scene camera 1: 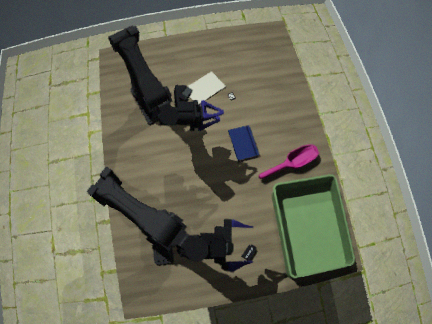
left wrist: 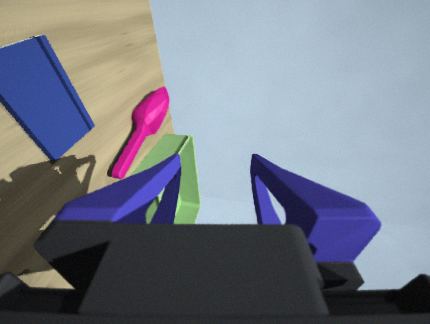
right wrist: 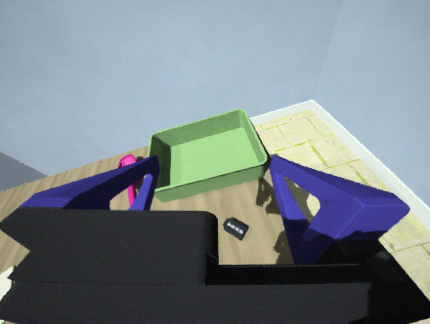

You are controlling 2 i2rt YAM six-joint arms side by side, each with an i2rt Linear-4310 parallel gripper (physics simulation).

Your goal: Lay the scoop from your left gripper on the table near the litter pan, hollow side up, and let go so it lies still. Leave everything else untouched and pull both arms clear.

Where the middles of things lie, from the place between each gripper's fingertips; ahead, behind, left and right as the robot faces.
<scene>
Now: left hand 240 mm short of the magenta scoop (scene camera 1: 303,155), 110 mm to the left of it and 230 mm above it. From my left hand the other things lie so: green litter pan (scene camera 1: 314,234) (270 mm ahead, 380 mm to the right, 210 mm below).
I see the green litter pan 27 cm below my right hand, 26 cm ahead of it and 6 cm to the left of it. Also, from my right hand: magenta scoop (32 cm to the left, 29 cm below, 23 cm ahead).
</scene>
